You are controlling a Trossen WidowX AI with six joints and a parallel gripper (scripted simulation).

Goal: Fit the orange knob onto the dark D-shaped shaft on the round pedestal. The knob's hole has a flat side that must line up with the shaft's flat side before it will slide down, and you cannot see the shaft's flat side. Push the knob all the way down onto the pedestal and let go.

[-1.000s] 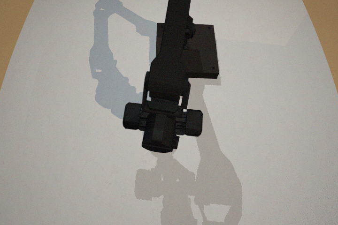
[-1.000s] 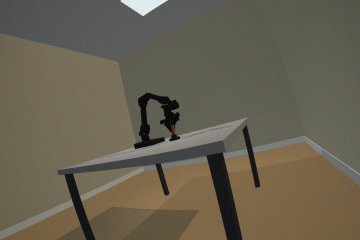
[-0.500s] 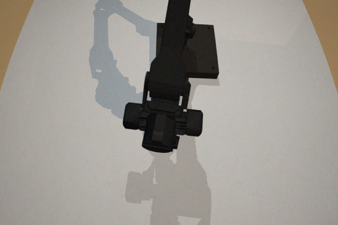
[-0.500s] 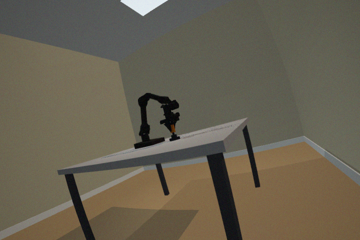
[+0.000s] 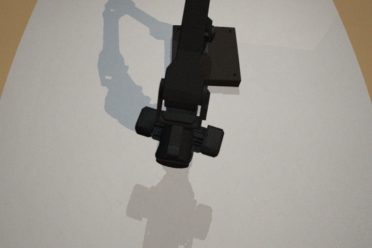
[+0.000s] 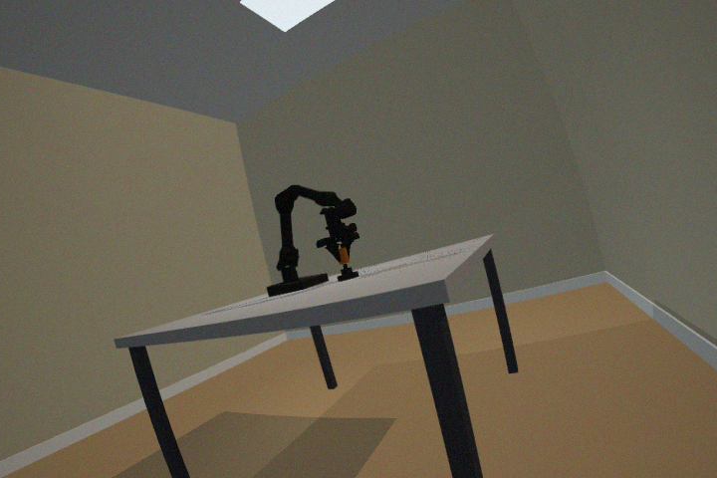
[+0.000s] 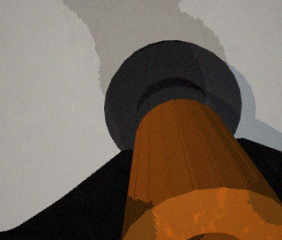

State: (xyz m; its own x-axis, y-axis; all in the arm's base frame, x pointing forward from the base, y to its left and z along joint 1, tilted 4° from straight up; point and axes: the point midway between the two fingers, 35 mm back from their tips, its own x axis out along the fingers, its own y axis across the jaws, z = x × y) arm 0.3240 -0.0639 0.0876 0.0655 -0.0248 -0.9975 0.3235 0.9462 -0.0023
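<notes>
Now: the orange knob 20 mm above my gripper tip. Also, from my gripper tip: round dark pedestal 40 mm below.
</notes>
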